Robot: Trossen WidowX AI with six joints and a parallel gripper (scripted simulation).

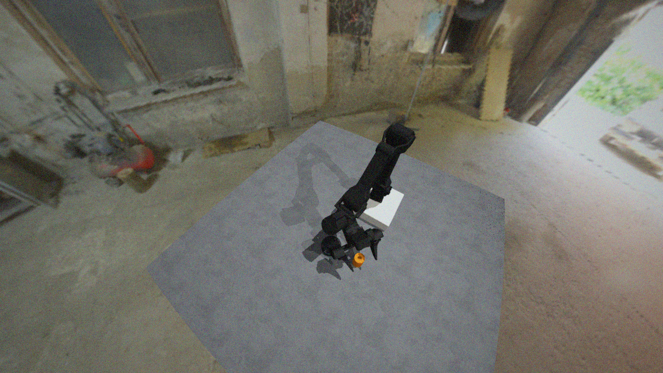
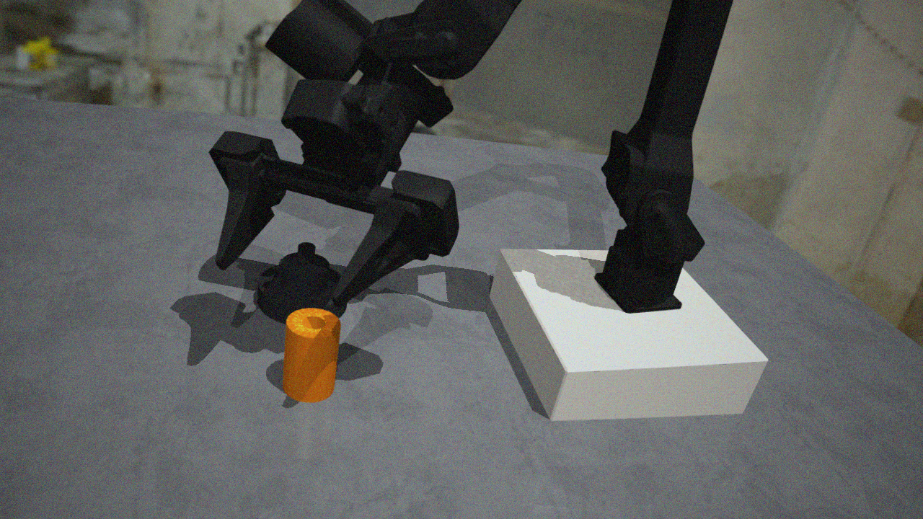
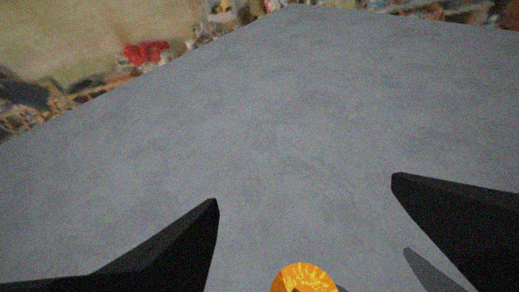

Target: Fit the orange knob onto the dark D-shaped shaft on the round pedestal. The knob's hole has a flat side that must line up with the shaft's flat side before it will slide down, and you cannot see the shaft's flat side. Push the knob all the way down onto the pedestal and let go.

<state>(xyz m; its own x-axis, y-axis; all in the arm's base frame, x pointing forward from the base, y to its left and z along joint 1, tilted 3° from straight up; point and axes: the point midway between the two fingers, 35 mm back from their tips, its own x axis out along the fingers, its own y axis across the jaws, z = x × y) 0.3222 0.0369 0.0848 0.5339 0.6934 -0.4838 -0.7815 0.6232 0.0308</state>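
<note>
The orange knob lies 80 mm below my gripper tip, 30 mm to the right of it and 30 mm behind it. From my gripper tip the other things lie so: short shaft (150 mm to the right, 80 mm below, 40 mm behind).
</note>
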